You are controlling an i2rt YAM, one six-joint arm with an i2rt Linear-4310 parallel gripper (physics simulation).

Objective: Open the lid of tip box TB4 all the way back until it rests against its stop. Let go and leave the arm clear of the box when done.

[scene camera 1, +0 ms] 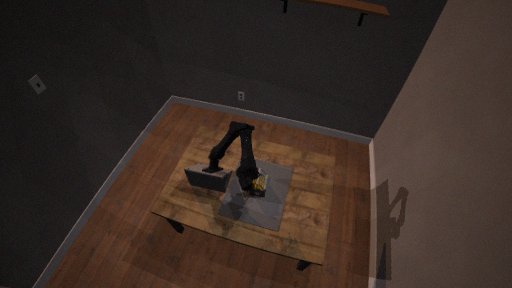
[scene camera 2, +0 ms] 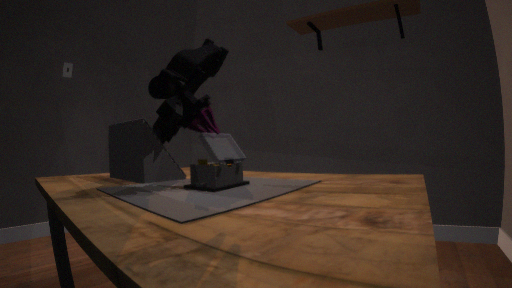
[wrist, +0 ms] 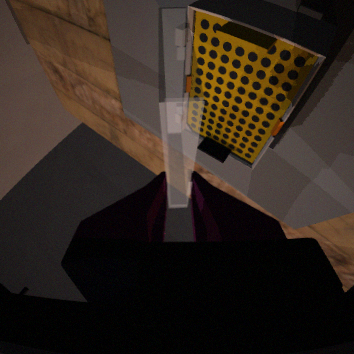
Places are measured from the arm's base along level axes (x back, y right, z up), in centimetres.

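Pixels of known places: gripper, between the fingertips: (scene camera 1: 259, 175) (scene camera 2: 216, 135) (wrist: 178, 178); arm's base, origin of its link: (scene camera 1: 213, 170) (scene camera 2: 148, 149).
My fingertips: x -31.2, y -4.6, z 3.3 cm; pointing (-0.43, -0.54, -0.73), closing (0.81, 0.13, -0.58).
For each thing: its middle in the pictures, then the offset to it from my fingertips. Level surfaces: height alone.
- tip box, middle of its body: (wrist: 243, 86) (scene camera 2: 217, 174) (scene camera 1: 258, 183) dx -0.4, dy +0.6, dz -10.1 cm
- translucent lid, middle of its body: (wrist: 175, 125) (scene camera 2: 222, 147) (scene camera 1: 262, 178) dx -2.5, dy +0.3, dz -3.1 cm
- grey mat, height of its surface: dz -13.4 cm
- wooden table, height of its surface: dz -13.7 cm
The tip box (scene camera 2: 217, 175) stands on a dark base; its label is not readable. Its yellow tip rack (scene camera 1: 259, 183) (wrist: 240, 85) with dark round holes shows in the open box. The translucent lid (scene camera 2: 223, 147) (wrist: 177, 150) stands raised and tilted on its hinge side, attached to the box. My gripper (scene camera 2: 218, 132) (wrist: 178, 178) has magenta fingers closed to a narrow gap at the lid's upper edge. In the wrist view the lid's end lies between the fingertips, so the gripper is shut on it. In scene camera 1 the arm hides the fingers.
The box stands on a grey mat (scene camera 1: 250, 215) (scene camera 2: 185, 205) on the wooden table (scene camera 1: 310, 195) (scene camera 2: 340, 235). A grey slant-sided block (scene camera 1: 207, 181) (scene camera 2: 127, 150) stands near the arm's base, left of the box. A wall shelf (scene camera 1: 345, 5) (scene camera 2: 355, 16) hangs high up behind.
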